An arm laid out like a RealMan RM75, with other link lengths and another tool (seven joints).
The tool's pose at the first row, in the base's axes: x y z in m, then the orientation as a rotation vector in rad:
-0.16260 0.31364 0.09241 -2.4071 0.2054 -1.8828
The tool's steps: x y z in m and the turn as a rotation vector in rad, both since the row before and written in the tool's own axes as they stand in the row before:
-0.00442 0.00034 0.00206 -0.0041 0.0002 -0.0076
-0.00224 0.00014 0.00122 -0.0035 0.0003 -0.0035
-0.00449 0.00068 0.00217 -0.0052 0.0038 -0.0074
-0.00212 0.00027 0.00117 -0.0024 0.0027 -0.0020
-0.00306 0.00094 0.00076 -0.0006 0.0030 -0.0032
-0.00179 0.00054 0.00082 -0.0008 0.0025 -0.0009
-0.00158 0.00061 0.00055 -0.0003 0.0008 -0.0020
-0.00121 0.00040 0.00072 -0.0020 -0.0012 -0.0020
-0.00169 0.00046 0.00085 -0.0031 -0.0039 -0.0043
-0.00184 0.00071 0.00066 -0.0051 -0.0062 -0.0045
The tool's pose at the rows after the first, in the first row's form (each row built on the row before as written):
-0.16167 0.31394 0.08762 -2.4138 0.2006 -1.8876
-0.16103 0.31410 0.08515 -2.4177 0.2000 -1.8907
-0.16003 0.31401 0.08022 -2.4217 0.1967 -1.9003
-0.15941 0.31399 0.07786 -2.4219 0.1969 -1.9054
-0.15944 0.31344 0.07462 -2.4214 0.1939 -1.9107
-0.15909 0.31311 0.07264 -2.4201 0.1938 -1.9145
-0.15895 0.31269 0.07092 -2.4207 0.1918 -1.9164
-0.15855 0.31242 0.06954 -2.4242 0.1914 -1.9165
-0.15814 0.31214 0.06766 -2.4321 0.1893 -1.9145
-0.15797 0.31163 0.06565 -2.4435 0.1889 -1.9104

